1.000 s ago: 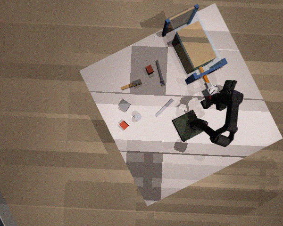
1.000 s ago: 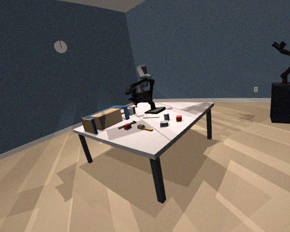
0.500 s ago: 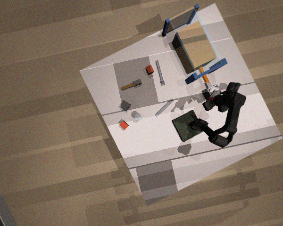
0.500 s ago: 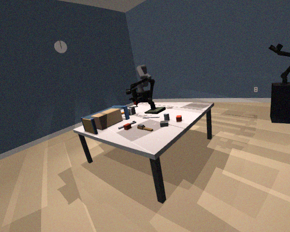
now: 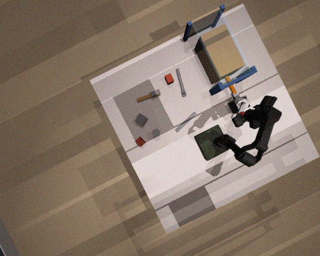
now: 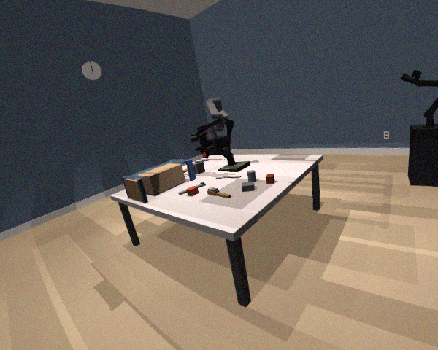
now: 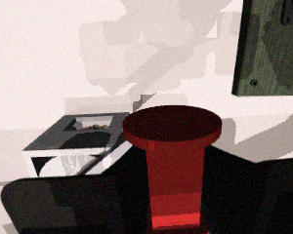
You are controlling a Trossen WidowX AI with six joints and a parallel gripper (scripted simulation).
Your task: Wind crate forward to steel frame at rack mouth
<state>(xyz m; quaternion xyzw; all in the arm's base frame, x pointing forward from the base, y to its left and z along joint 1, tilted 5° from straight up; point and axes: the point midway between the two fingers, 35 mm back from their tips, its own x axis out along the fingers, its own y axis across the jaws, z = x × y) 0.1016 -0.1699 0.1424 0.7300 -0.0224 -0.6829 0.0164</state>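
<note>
Now: gripper tip 220 mm short of the blue frame, 90 mm to the left of it and 10 mm above it. From my gripper tip the other things lie so: winch handle: 30 mm to the right, 20 mm ahead, 10 mm below; red knob: 20 mm above; grey winch: 90 mm to the right, 80 mm below, 40 mm ahead.
</note>
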